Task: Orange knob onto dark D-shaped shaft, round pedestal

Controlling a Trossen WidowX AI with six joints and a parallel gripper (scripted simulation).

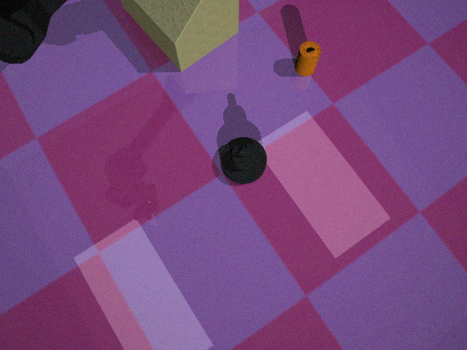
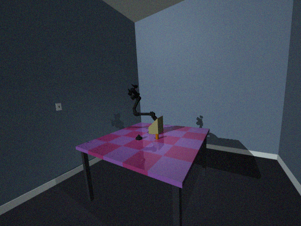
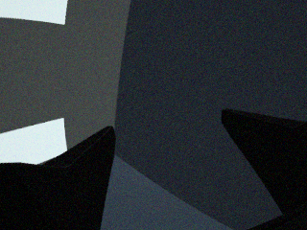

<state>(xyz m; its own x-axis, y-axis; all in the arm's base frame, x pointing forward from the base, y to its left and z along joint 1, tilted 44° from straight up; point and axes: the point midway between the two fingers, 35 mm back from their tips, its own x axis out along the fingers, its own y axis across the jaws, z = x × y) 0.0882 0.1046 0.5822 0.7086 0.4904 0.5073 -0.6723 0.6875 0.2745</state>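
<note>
My gripper tip is 66 cm above the orange knob, 45 cm to the right of it and 8 cm short of it. The rest, counted from my gripper tip: dark round pedestal (66 cm below, 23 cm to the left, 17 cm ahead).
</note>
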